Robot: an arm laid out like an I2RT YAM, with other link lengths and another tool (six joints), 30 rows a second.
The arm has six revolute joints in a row. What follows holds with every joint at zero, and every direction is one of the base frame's. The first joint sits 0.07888 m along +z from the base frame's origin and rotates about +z. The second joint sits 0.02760 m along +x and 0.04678 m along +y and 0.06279 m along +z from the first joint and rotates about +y. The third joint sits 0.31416 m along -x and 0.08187 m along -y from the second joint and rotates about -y. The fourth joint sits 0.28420 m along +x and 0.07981 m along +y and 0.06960 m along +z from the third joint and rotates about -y. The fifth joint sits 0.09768 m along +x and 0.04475 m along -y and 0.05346 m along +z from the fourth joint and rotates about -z. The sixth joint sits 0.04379 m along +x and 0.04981 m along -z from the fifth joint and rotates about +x. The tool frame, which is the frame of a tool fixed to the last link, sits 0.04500 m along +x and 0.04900 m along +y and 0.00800 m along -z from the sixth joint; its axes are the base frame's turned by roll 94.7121, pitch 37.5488 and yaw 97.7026 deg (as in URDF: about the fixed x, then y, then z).
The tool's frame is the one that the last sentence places.
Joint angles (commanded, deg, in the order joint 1, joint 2, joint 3, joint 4, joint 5, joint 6), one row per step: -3.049, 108.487, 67.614, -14.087, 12.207, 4.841; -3.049, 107.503, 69.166, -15.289, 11.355, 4.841; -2.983, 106.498, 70.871, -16.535, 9.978, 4.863; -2.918, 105.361, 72.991, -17.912, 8.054, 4.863; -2.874, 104.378, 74.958, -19.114, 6.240, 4.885; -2.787, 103.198, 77.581, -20.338, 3.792, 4.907; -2.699, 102.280, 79.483, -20.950, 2.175, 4.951; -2.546, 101.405, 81.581, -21.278, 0.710, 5.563; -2.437, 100.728, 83.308, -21.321, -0.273, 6.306; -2.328, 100.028, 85.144, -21.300, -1.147, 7.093; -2.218, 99.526, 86.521, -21.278, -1.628, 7.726; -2.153, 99.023, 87.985, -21.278, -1.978, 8.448
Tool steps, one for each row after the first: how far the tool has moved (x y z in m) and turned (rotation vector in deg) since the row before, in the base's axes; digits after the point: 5 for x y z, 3 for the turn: 0.00401, 0.00123, 0.01633, 0.620, -1.369, 0.497; 0.00380, 0.00270, 0.01795, 1.032, -1.524, 0.880; 0.00412, 0.00358, 0.02219, 1.401, -1.955, 1.270; 0.00305, 0.00323, 0.02051, 1.302, -1.819, 1.208; 0.00361, 0.00458, 0.02753, 1.683, -2.667, 1.733; 0.00206, 0.00328, 0.02135, 1.065, -2.264, 1.203; 0.00264, 0.00361, 0.02364, 1.317, -2.723, 0.822; 0.00209, 0.00247, 0.01990, 1.097, -2.414, 0.386; 0.00156, 0.00231, 0.02126, 1.049, -2.593, 0.324; 0.00074, 0.00173, 0.01582, 0.719, -1.916, 0.138; 0.00044, 0.00113, 0.01654, 0.721, -1.973, -0.039
